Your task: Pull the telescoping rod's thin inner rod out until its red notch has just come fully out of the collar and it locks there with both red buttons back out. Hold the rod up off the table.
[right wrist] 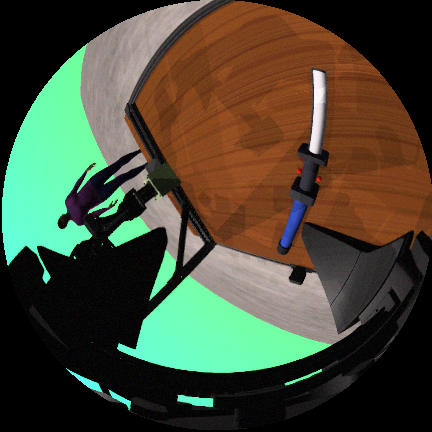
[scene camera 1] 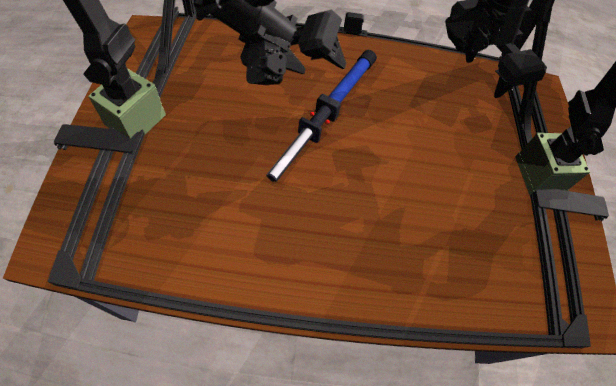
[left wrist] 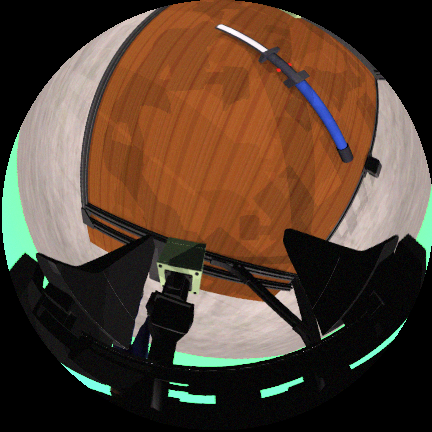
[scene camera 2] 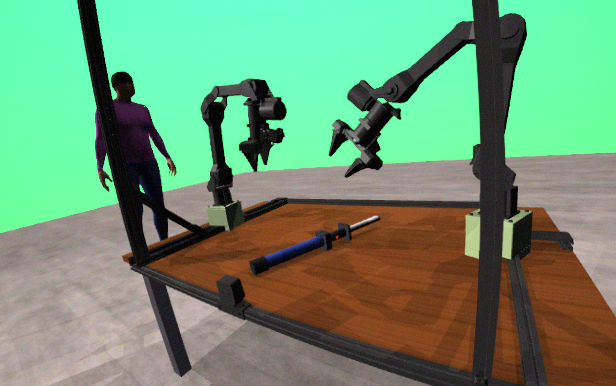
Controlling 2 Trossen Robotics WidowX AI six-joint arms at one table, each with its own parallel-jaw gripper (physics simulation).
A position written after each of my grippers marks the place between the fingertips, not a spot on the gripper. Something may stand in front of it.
My left gripper [scene camera 1: 482, 78] is open, holding nothing. I also see my right gripper [scene camera 1: 323, 69] and a telescoping rod [scene camera 1: 327, 107].
The telescoping rod is seen too in the right wrist view [right wrist: 303, 190], in the left wrist view [left wrist: 295, 78] and in scene camera 2 [scene camera 2: 323, 239]. My left gripper also shows in the right wrist view [right wrist: 141, 222], in the left wrist view [left wrist: 219, 239] and in scene camera 2 [scene camera 2: 260, 168]. My right gripper also shows in the right wrist view [right wrist: 236, 232] and in scene camera 2 [scene camera 2: 337, 166].
